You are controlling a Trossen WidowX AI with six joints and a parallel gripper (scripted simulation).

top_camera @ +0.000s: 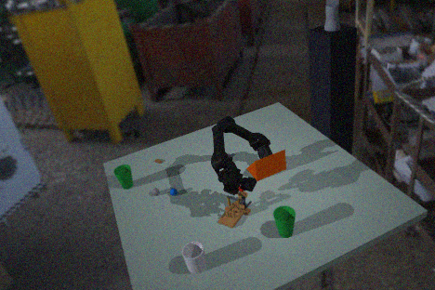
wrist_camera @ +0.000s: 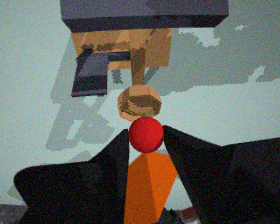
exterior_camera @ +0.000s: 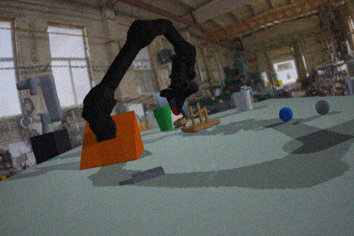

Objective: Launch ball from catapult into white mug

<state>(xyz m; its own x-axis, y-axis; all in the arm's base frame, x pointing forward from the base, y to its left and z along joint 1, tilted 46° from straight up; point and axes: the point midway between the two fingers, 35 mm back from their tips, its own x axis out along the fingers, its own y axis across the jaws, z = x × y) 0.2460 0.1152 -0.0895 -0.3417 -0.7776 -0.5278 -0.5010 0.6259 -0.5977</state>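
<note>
Right now the red ball is 1 cm above my gripper tip. Also, from my gripper tip: wooden catapult: 5 cm ahead, 4 cm to the left, 3 cm below; then grey piece: 10 cm behind, 39 cm to the right, 8 cm below; then blue ball: 28 cm ahead, 27 cm to the right, 7 cm below.
</note>
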